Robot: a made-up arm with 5 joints. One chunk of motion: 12 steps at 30 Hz.
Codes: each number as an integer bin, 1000 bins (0 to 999) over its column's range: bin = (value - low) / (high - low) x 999, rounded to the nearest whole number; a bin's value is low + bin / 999 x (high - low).
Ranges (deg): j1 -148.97..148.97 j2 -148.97..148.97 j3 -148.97..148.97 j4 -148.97..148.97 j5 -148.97..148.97
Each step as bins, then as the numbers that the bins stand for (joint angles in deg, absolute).
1 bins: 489 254 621 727 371
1 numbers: -3.13 -73.22 36.24 67.85 -38.32
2 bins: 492 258 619 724 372
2 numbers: -2.24 -72.02 35.64 66.95 -38.03
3 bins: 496 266 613 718 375
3 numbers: -1.04 -69.64 33.85 65.17 -37.13
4 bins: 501 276 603 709 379
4 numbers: 0.45 -66.66 30.87 62.48 -35.94
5 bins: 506 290 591 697 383
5 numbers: 1.94 -62.48 27.29 58.90 -34.74
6 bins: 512 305 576 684 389
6 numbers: 3.73 -58.01 22.82 55.02 -32.96
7 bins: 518 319 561 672 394
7 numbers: 5.52 -53.83 18.34 51.45 -31.46
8 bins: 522 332 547 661 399
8 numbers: 6.71 -49.95 14.17 48.17 -29.97
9 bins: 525 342 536 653 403
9 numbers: 7.61 -46.97 10.89 45.78 -28.78
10 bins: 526 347 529 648 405
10 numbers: 7.90 -45.48 8.80 44.29 -28.18
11 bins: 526 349 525 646 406
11 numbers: 7.90 -44.88 7.61 43.69 -27.89
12 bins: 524 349 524 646 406
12 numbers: 7.31 -44.88 7.31 43.69 -27.89
